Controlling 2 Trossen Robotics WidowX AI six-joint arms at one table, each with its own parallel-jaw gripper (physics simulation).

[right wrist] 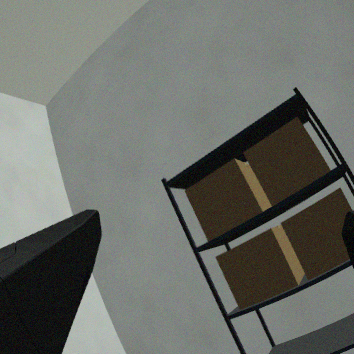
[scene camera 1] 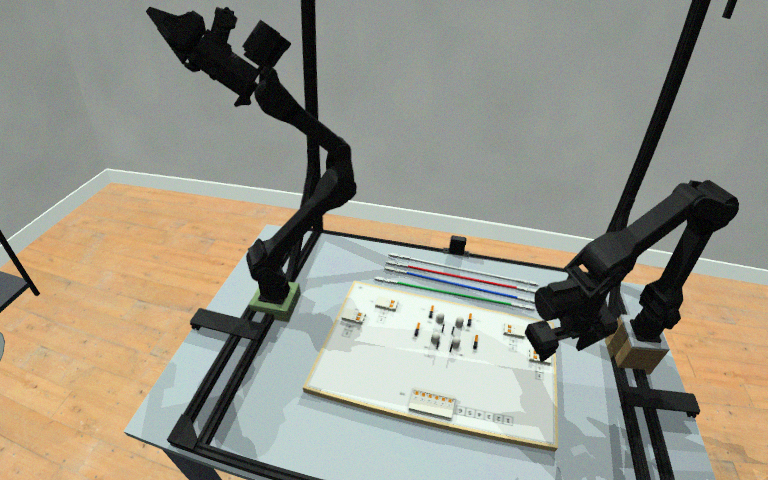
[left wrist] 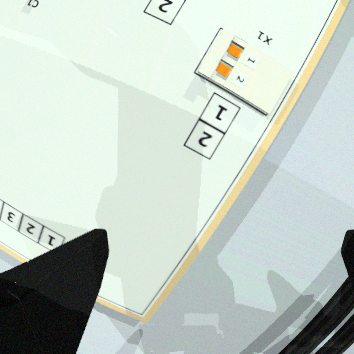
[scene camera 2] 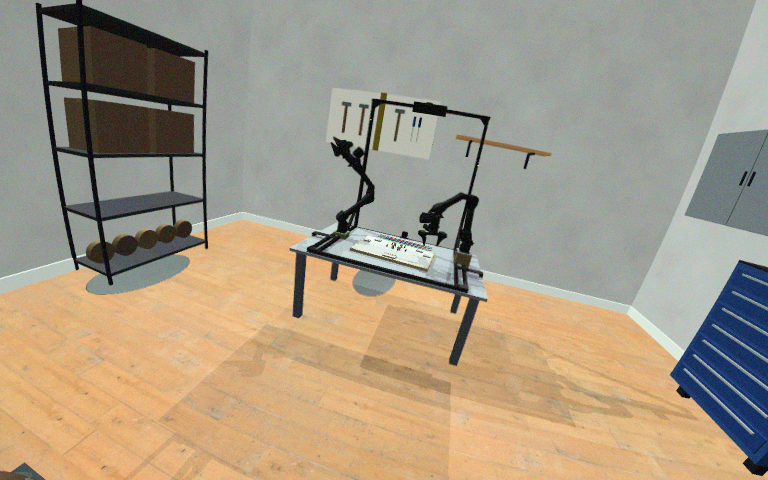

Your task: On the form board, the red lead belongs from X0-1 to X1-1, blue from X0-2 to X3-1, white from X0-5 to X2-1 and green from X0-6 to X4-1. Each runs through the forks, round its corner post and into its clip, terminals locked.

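Places are measured from the left arm's base along level axes (x ahead, y left, z up), in centimetres.
Pixels of known places: left gripper, fingertip midpoint: (scene camera 1: 559, 354) (left wrist: 232, 244) (scene camera 2: 430, 246); right gripper, fingertip midpoint: (right wrist: 228, 224) (scene camera 1: 153, 18) (scene camera 2: 332, 139); left arm's base, link origin: (scene camera 1: 645, 331) (scene camera 2: 464, 251); right arm's base, link origin: (scene camera 1: 274, 293) (scene camera 2: 341, 231).
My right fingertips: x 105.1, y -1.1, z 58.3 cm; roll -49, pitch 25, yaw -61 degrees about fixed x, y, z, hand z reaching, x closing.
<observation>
For each thing: its top centre in the pictures, then the offset to it from my right fingertips. "*": a spot on its surface instead.
- form board, top centre: (scene camera 1: 442, 354) (scene camera 2: 394, 250) dx -57.2, dy +7.1, dz -66.5 cm
- six-way block X0, surface spot: (scene camera 1: 431, 406) * dx -55.5, dy +21.2, dz -65.5 cm
- Clip X1, surface spot: (left wrist: 260, 82) * dx -81.3, dy +5.4, dz -65.6 cm
- clip, top centre: (scene camera 1: 514, 329) dx -74.4, dy -2.2, dz -65.5 cm
The white (scene camera 1: 430, 263), red (scene camera 1: 461, 276), blue (scene camera 1: 461, 284) and green (scene camera 1: 453, 293) leads lie nearly straight, side by side behind the form board (scene camera 1: 368, 367) (left wrist: 160, 165) in scene camera 1. The six-way block X0 (scene camera 1: 431, 406) is at the board's near edge. Clip X1 (left wrist: 260, 82) shows in the left wrist view, with two orange levers. Grey round-topped posts (scene camera 1: 440, 318) and orange-tipped pieces (scene camera 1: 417, 328) stand mid-board. My left gripper (scene camera 1: 563, 346) (scene camera 2: 431, 242) (left wrist: 232, 244) is open and empty above the board's right edge. My right gripper (scene camera 2: 334, 146) (right wrist: 228, 224) is open and empty, raised high.
Two clips (scene camera 1: 353, 317) (scene camera 1: 386, 304) sit at the board's left side, and another clip (scene camera 1: 513, 330) at its right. Black rails (scene camera 1: 226, 367) flank the board. A frame upright (scene camera 1: 309, 113) rises behind the right arm. A small black box (scene camera 1: 457, 244) stands on the back rail.
</observation>
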